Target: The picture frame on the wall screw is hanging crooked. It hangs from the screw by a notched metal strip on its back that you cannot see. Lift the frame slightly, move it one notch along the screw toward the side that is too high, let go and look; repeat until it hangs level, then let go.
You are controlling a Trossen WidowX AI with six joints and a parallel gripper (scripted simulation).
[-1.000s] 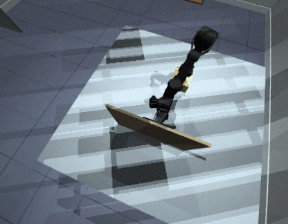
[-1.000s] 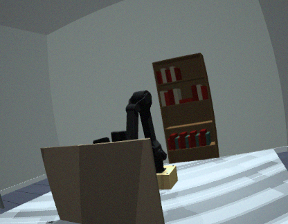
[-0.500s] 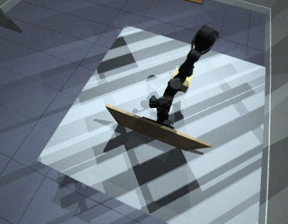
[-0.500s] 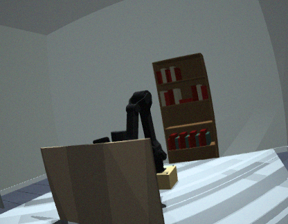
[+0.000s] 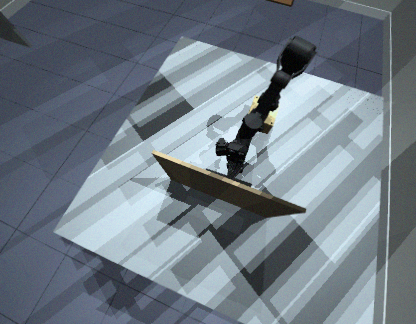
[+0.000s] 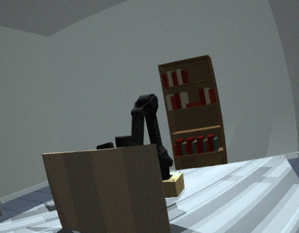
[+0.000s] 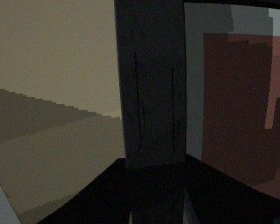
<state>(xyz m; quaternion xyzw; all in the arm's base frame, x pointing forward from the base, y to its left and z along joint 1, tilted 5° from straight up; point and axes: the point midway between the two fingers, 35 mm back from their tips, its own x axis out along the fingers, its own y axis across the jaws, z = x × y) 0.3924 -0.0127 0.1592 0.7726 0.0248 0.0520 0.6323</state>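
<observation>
My gripper tip is now 50 mm above the picture frame. From my gripper tip the other things lie so: tan wall panel: 20 mm ahead, 10 mm to the right, 70 mm below.
</observation>
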